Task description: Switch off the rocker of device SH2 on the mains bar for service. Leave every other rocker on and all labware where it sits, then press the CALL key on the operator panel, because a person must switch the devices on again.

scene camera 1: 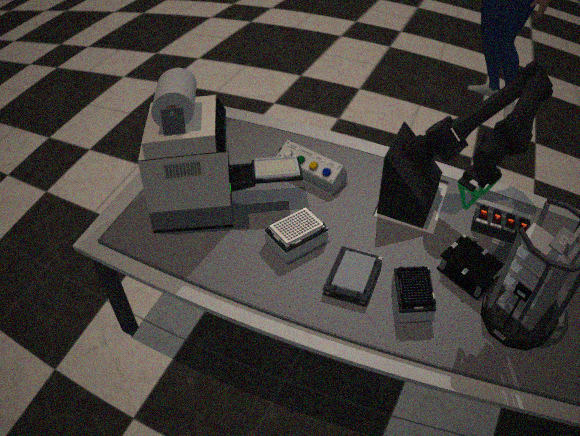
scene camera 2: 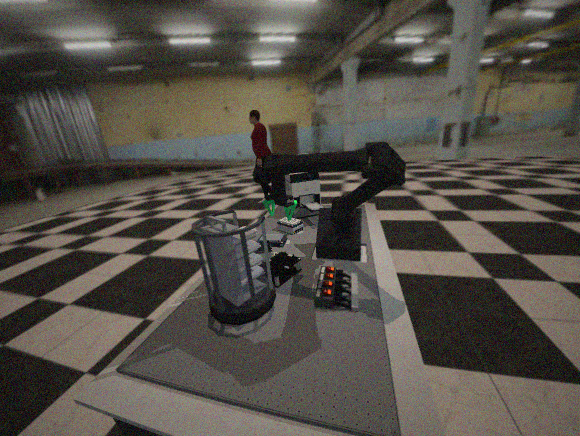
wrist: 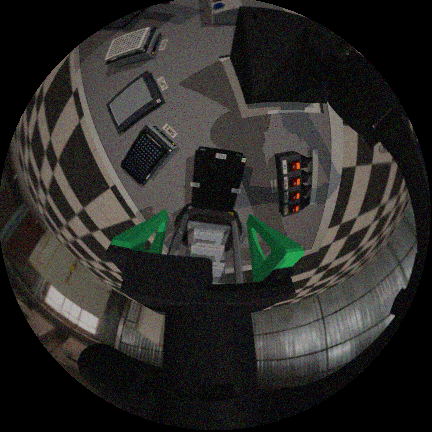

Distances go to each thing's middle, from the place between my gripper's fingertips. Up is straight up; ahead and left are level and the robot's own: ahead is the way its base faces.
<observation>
Now: the wire-caged cylinder rack (scene camera 1: 521, 308) 8 cm ahead of my hand, 25 cm to the left of it and 8 cm below it. From my hand the other things lie so: shaker unit labelled SH2 (scene camera 1: 300, 247): 13 cm ahead, 45 cm to the right, 22 cm below.
</observation>
